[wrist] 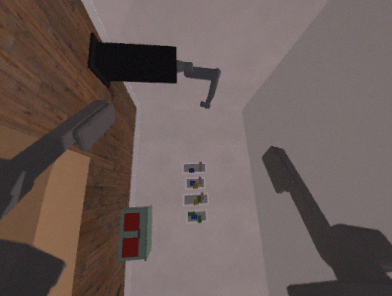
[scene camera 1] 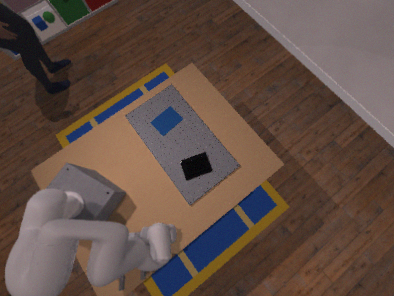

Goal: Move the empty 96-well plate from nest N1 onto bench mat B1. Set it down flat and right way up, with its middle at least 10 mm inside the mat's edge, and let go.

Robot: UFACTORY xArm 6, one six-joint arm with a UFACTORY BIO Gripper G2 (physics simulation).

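Seen in the pictures: end effector, tool point: (wrist: 194, 148) (scene camera 1: 133, 277); arm's base, origin of the base link: (scene camera 1: 69, 204).
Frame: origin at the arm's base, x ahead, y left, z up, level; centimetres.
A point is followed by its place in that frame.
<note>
A black rectangular block (scene camera 1: 196, 166) @(x 56.4, y -30.0, z -17.2 cm) sits on the grey dotted board, towards its lower end; the 96-well plate and nest N1 cannot be told apart there, and no wells can be made out. A flat blue rectangle, bench mat B1 (scene camera 1: 167, 121) @(x 65.4, y 3.4, z -19.3 cm), lies towards the upper end of the same board, apart from the block, with nothing seen on it. My gripper (scene camera 1: 132, 279) @(x 3.7, y -45.1, z 7.0 cm) (wrist: 186, 146) @(x 3.7, y -45.1, z 7.0 cm) is open and empty, its fingers wide apart. It is at the bottom of the scene view, well away from the block and the mat. Neither of these shows in the wrist view.
The grey board (scene camera 1: 175, 146) @(x 57.0, y -11.8, z -19.6 cm) lies on the tan table (scene camera 1: 250, 145) @(x 88.8, y -45.2, z -20.9 cm). A grey block (scene camera 1: 102, 186) @(x 15.6, y -4.0, z -3.0 cm) stands by the arm's base at the left. Blue and yellow floor markings (scene camera 1: 217, 245) show beyond the table's edges. A person (scene camera 1: 30, 45) stands at the upper left.
</note>
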